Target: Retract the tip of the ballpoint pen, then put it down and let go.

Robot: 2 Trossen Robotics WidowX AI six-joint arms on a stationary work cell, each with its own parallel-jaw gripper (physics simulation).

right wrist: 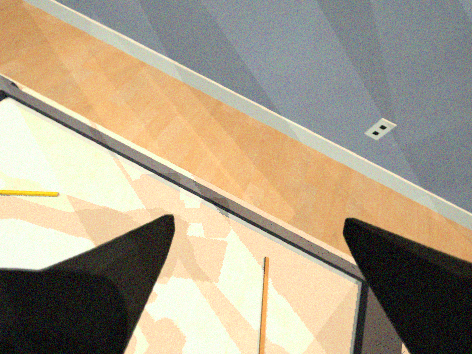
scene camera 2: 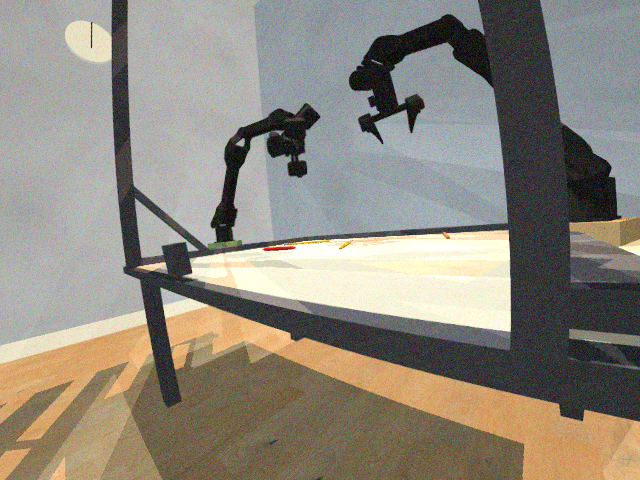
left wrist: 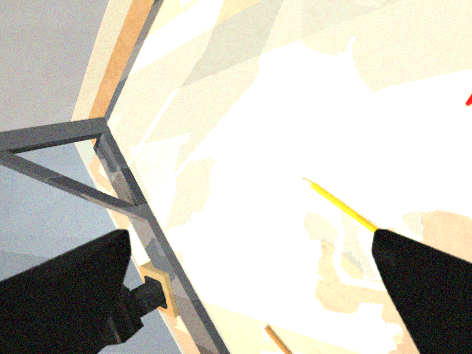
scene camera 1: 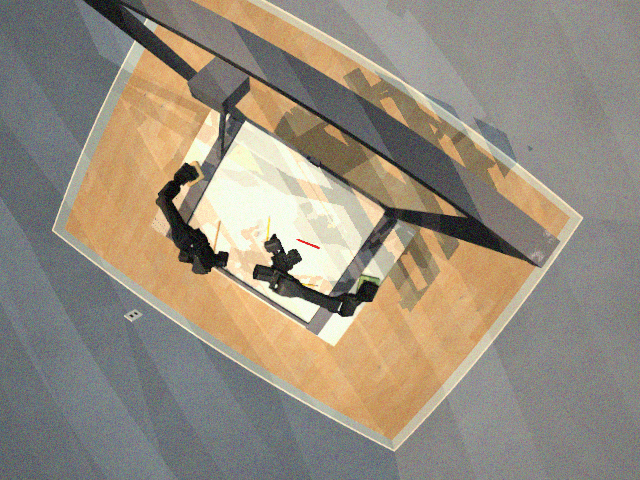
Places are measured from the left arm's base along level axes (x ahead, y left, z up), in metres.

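Pixels of known places: left gripper, fingertip midpoint: (scene camera 2: 299, 164) (left wrist: 252, 241); right gripper, fingertip midpoint: (right wrist: 258, 224) (scene camera 2: 397, 138); left arm's base, link origin: (scene camera 2: 224, 241) (scene camera 1: 368, 287); right arm's base, link origin: (scene camera 2: 588, 220) (left wrist: 156, 291) (scene camera 1: 191, 173).
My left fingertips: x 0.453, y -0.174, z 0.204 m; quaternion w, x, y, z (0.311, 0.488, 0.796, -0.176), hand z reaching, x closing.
Ahead of a thing's pixels: the offset from my left fingertips to its middle.
The red pen {dy +0.030, dx -0.113, dz -0.238 m} (scene camera 1: 308, 243) (scene camera 2: 279, 248) (left wrist: 469, 101) lies on the white table; its end shows at the right edge of the left wrist view. Its tip is too small to make out. My left gripper (scene camera 1: 282, 250) (scene camera 2: 287, 157) (left wrist: 252, 241) is open and empty, above the table; in scene camera 1 it shows a little left of the pen. My right gripper (scene camera 1: 202, 261) (scene camera 2: 397, 137) (right wrist: 258, 224) is open and empty, high up and farther from the pen, towards the left of scene camera 1. The pen does not show in the right wrist view.
A yellow pencil {dy +0.021, dx +0.105, dz -0.239 m} (scene camera 1: 268, 228) (scene camera 2: 345, 244) (left wrist: 342, 206) lies near the left gripper. A second yellow stick {dy +0.247, dx -0.110, dz -0.239 m} (scene camera 1: 310, 284) (scene camera 2: 308, 242) (right wrist: 30, 193) lies partly behind the left arm. An orange-brown stick {dy +0.099, dx +0.376, dz -0.239 m} (scene camera 1: 217, 236) (scene camera 2: 446, 235) (left wrist: 278, 340) (right wrist: 264, 305) lies near the right arm. Dark frame bars edge the table.
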